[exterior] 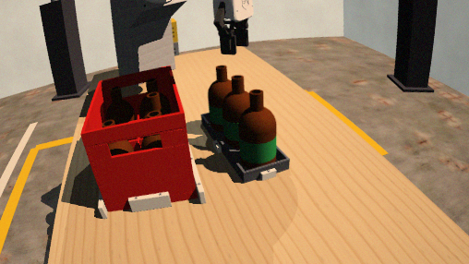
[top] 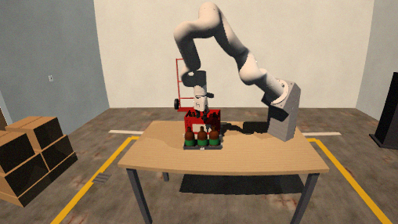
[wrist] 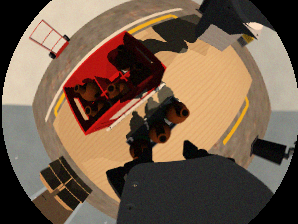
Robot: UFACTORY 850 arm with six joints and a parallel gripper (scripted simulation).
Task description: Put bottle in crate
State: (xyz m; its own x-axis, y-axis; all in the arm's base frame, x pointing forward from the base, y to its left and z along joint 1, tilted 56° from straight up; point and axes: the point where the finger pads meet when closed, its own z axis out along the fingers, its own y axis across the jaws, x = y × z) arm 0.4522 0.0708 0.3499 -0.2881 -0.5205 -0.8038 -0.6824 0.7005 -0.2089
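Now: the tray 220 mm below my hand. Round my hand: red crate: 80 mm ahead, 210 mm to the right, 150 mm below.
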